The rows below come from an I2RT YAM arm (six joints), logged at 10 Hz.
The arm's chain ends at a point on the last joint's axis. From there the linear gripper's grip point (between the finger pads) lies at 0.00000 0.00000 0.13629 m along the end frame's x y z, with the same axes.
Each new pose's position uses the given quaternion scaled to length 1; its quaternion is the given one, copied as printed.
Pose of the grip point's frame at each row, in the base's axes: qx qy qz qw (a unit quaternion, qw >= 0); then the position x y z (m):
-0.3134 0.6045 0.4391 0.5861 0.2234 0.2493 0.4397
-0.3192 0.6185 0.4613 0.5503 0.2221 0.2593 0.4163
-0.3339 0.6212 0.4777 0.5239 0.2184 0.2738 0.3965
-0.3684 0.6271 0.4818 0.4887 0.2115 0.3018 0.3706
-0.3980 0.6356 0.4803 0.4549 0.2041 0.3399 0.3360
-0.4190 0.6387 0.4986 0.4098 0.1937 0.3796 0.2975
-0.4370 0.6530 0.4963 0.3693 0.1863 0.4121 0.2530
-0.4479 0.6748 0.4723 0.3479 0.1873 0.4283 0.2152
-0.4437 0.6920 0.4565 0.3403 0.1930 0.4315 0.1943
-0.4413 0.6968 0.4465 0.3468 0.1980 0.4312 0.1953
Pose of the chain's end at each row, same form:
-0.3134 0.6045 0.4391 0.5861 0.1643 0.1269 0.4298
-0.3192 0.6185 0.4613 0.5503 0.1695 0.1337 0.4120
-0.3339 0.6212 0.4777 0.5239 0.1732 0.1452 0.3958
-0.3684 0.6271 0.4818 0.4887 0.1763 0.1704 0.3785
-0.3980 0.6356 0.4803 0.4549 0.1774 0.2073 0.3530
-0.4190 0.6387 0.4986 0.4098 0.1793 0.2460 0.3203
-0.4370 0.6530 0.4963 0.3693 0.1797 0.2798 0.2850
-0.4479 0.6748 0.4723 0.3479 0.1810 0.2990 0.2577
-0.4437 0.6920 0.4565 0.3403 0.1840 0.3042 0.2422
-0.4413 0.6968 0.4465 0.3468 0.1858 0.3047 0.2445

